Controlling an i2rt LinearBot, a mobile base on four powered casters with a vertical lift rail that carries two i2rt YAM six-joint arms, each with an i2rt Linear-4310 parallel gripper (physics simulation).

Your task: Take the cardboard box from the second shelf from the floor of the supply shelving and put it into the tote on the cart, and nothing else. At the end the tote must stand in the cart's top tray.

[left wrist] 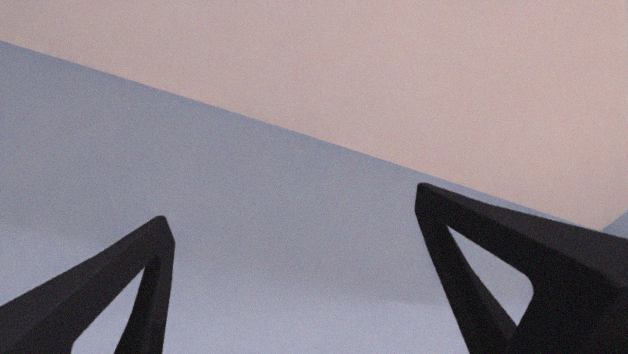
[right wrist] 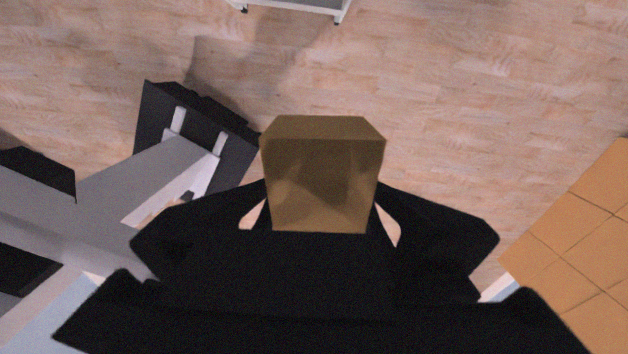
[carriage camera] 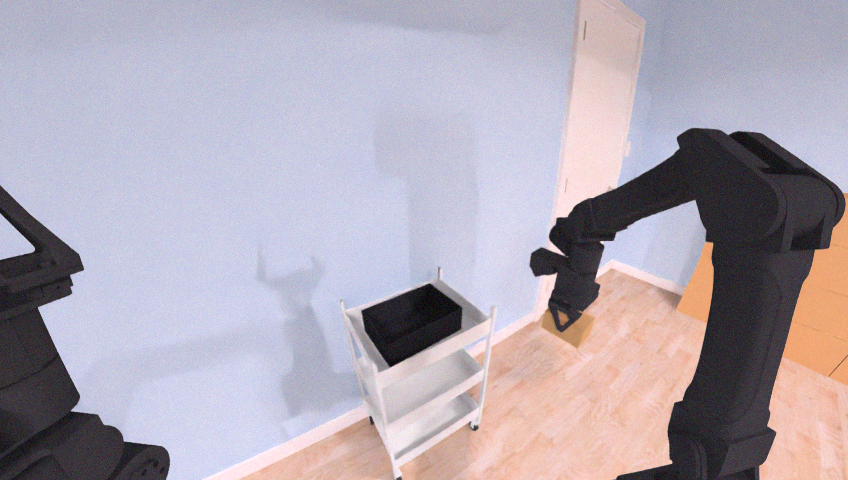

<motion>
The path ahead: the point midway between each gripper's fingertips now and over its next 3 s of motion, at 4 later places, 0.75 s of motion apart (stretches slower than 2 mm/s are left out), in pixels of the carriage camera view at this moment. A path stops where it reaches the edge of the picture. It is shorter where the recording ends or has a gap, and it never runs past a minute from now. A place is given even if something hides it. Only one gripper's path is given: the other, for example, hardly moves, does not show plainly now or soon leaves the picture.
The right gripper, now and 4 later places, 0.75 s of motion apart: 566, 323; 547, 326; 471, 332; 418, 335; 414, 334
</motion>
